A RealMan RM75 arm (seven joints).
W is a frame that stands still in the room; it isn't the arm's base.
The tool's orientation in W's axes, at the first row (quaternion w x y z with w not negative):
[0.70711 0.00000 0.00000 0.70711]
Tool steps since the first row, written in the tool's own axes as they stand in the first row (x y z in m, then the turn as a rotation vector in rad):
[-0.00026 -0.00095 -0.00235 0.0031 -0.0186 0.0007]
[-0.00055 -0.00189 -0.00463 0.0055 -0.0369 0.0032]
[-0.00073 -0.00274 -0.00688 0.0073 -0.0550 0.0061]
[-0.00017 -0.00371 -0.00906 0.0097 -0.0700 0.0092]
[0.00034 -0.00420 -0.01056 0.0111 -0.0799 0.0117]
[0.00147 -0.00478 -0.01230 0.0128 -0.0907 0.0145]
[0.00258 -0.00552 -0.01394 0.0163 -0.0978 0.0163]
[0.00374 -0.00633 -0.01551 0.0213 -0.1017 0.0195]
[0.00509 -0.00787 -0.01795 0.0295 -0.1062 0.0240]
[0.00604 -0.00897 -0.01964 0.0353 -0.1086 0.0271]
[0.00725 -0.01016 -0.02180 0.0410 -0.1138 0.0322]
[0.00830 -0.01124 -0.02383 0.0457 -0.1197 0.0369]
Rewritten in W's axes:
[0.00095 -0.00026 -0.00235 0.0186 0.0031 0.0007]
[0.00189 -0.00055 -0.00463 0.0369 0.0055 0.0032]
[0.00274 -0.00073 -0.00688 0.0550 0.0073 0.0061]
[0.00371 -0.00017 -0.00906 0.0700 0.0097 0.0092]
[0.00420 0.00034 -0.01056 0.0799 0.0111 0.0117]
[0.00478 0.00147 -0.01230 0.0907 0.0128 0.0145]
[0.00552 0.00258 -0.01394 0.0978 0.0163 0.0163]
[0.00633 0.00374 -0.01551 0.1017 0.0213 0.0195]
[0.00787 0.00509 -0.01795 0.1062 0.0295 0.0240]
[0.00897 0.00604 -0.01964 0.1086 0.0353 0.0271]
[0.01016 0.00725 -0.02180 0.1138 0.0410 0.0322]
[0.01124 0.00830 -0.02383 0.1197 0.0457 0.0369]

